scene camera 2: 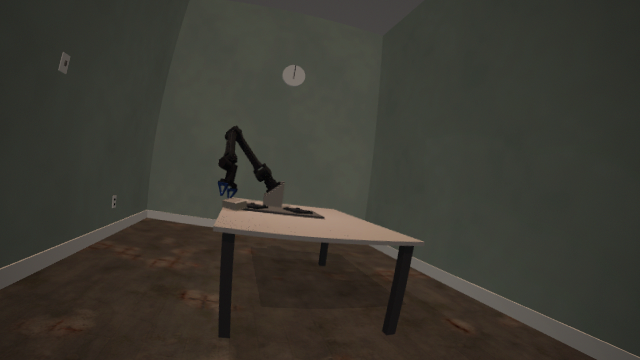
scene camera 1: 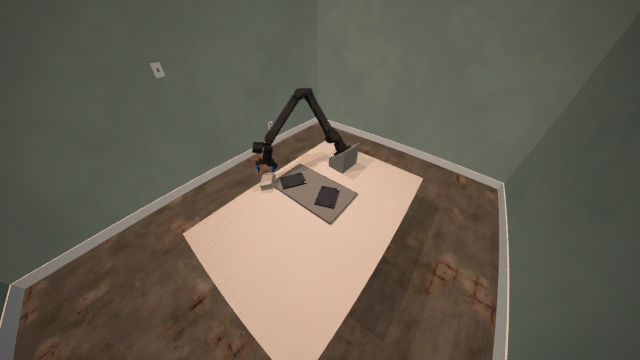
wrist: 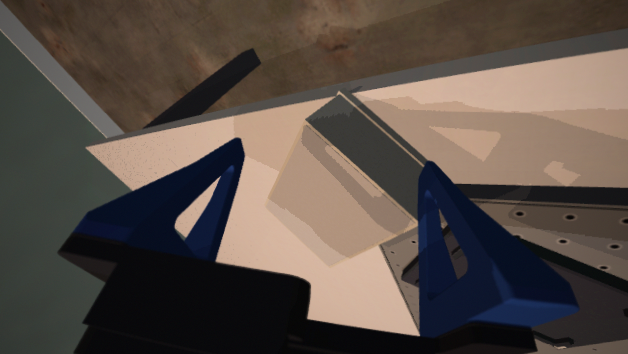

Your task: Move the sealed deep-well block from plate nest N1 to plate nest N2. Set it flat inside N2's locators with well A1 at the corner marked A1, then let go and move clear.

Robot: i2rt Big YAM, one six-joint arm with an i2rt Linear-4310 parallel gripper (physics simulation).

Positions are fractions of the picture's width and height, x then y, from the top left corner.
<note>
My gripper (wrist: 0.53, 0.44) is open and holds nothing. Also in view: a pale block (wrist: 0.56, 0.52). Further things: a dark nest plate (wrist: 0.95, 0.81).
</note>
